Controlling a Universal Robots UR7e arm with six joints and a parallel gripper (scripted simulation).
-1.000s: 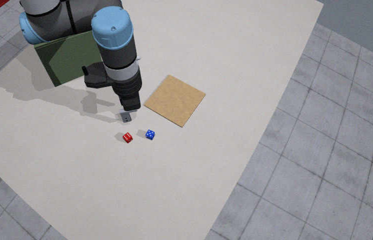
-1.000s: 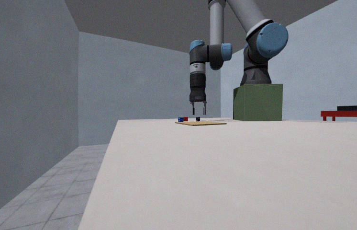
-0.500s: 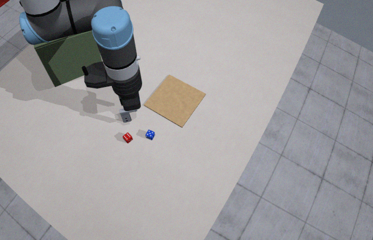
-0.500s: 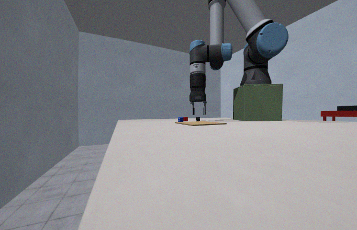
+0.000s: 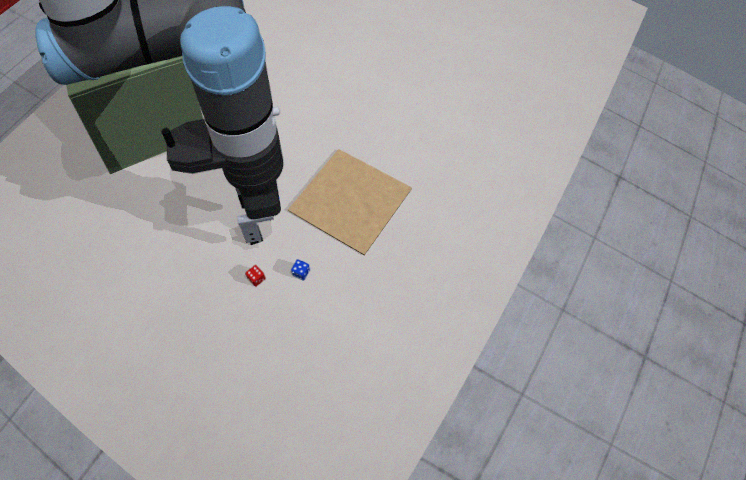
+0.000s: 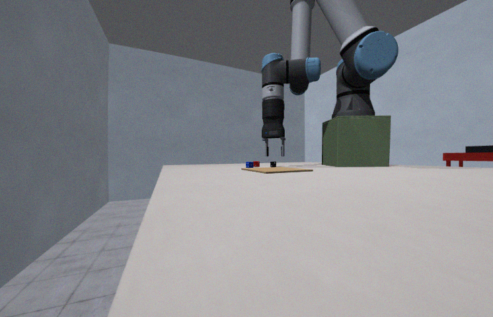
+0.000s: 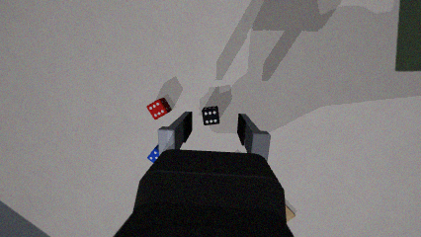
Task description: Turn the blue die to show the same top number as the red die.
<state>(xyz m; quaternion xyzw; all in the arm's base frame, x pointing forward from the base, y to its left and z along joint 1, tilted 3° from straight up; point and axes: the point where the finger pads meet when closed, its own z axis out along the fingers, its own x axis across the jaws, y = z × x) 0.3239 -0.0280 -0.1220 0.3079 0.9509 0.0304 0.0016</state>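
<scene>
The black die lies 5 cm below my hand. The rest, counted from my hand: blue die (10 cm ahead, 5 cm below); then red die (5 cm ahead, 5 cm to the right, 5 cm below); then tan mat (6 cm ahead, 14 cm to the left, 5 cm below).
</scene>
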